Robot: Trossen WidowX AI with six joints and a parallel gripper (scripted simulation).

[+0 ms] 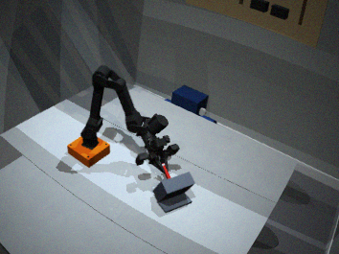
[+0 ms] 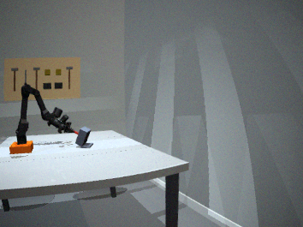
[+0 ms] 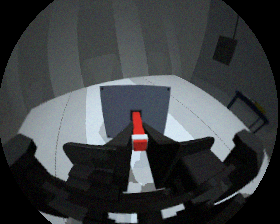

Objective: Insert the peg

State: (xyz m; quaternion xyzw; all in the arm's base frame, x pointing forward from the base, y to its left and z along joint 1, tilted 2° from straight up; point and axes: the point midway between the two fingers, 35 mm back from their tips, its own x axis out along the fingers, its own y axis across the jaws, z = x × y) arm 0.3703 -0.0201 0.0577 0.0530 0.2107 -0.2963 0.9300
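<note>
The sloped grey-blue panel lies 50 mm ahead of my gripper tip, 30 mm to the right of it and 30 mm below it. From my gripper tip the other things lie so: thin red peg: 10 mm behind, 10 mm to the left, 10 mm above.
</note>
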